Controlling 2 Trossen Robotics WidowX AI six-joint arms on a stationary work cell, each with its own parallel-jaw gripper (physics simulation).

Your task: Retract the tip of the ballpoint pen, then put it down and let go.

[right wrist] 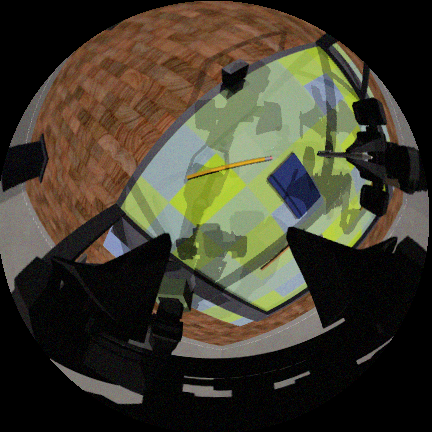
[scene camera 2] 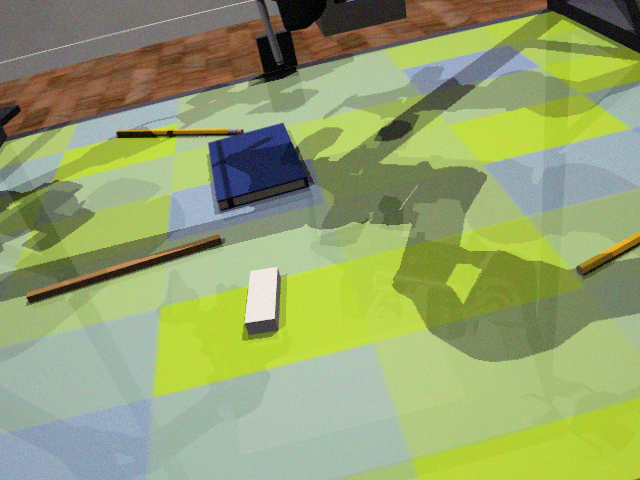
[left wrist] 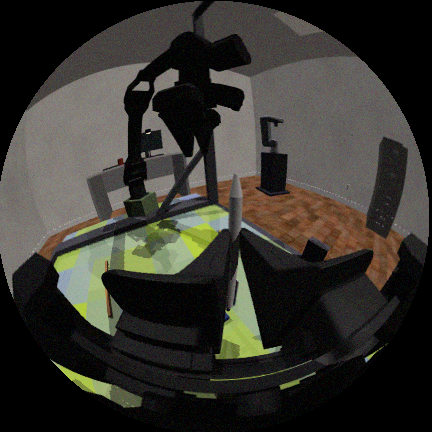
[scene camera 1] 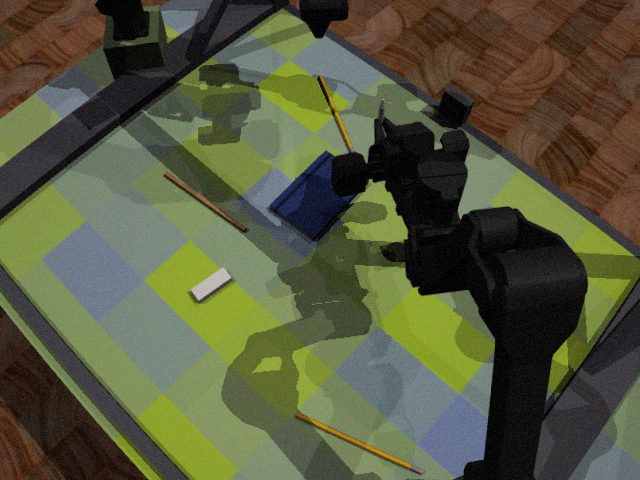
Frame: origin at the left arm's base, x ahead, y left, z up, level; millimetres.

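Seen in the pictures: left gripper, fingertip midpoint: [right wrist: 347,154] [left wrist: 233,233] [scene camera 1: 379,119]; right gripper, fingertip midpoint: [right wrist: 230,236] [left wrist: 197,154]; right arm's base, link origin: [right wrist: 170,303] [left wrist: 138,195] [scene camera 1: 131,26].
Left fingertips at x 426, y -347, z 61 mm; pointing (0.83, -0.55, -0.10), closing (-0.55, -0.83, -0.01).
Note:
A point is followed by its place in that frame.
The grey ballpoint pen [scene camera 1: 382,110] {x 422, y -344, z 87 mm} [scene camera 2: 271,36] {x 419, y -334, z 11 mm} [left wrist: 235,212] {x 421, y -344, z 81 mm} [right wrist: 330,154] {x 423, y -341, z 20 mm} is held above the table, beyond the blue notebook in scene camera 2. Its cone end points up in the left wrist view, with no fine writing point visible beyond the cone. The clip and the other end hang below the fingers. My left gripper [scene camera 1: 381,131] {x 426, y -347, z 61 mm} [left wrist: 233,233] {x 426, y -347, z 61 mm} [right wrist: 347,154] {x 426, y -347, z 61 mm} is shut on the pen's barrel. In scene camera 2 the fingertips are cut off at the top. My right gripper [right wrist: 230,236] {x 599, y -410, z 108 mm} [left wrist: 197,154] {x 599, y -410, z 108 mm} is open and empty, high above the table, away from the pen.
A blue notebook [scene camera 1: 310,201] {x 472, y -252, z -92 mm} [scene camera 2: 258,162] {x 467, y -261, z -92 mm} [right wrist: 294,185] {x 475, y -286, z -92 mm} lies near a yellow pencil [scene camera 1: 336,113] {x 556, y -420, z -97 mm} [scene camera 2: 180,133] {x 551, y -413, z -101 mm} [right wrist: 230,167] {x 557, y -419, z -97 mm}. A brown stick [scene camera 1: 206,202] {x 599, y -144, z -97 mm} [scene camera 2: 124,268] {x 605, y -141, z -99 mm}, a white eraser [scene camera 1: 210,284] {x 491, y -46, z -92 mm} [scene camera 2: 262,297] {x 492, y -43, z -92 mm} and another yellow pencil [scene camera 1: 356,442] {x 182, y -8, z -98 mm} [scene camera 2: 610,253] {x 243, y 10, z -98 mm} lie on the patterned table.

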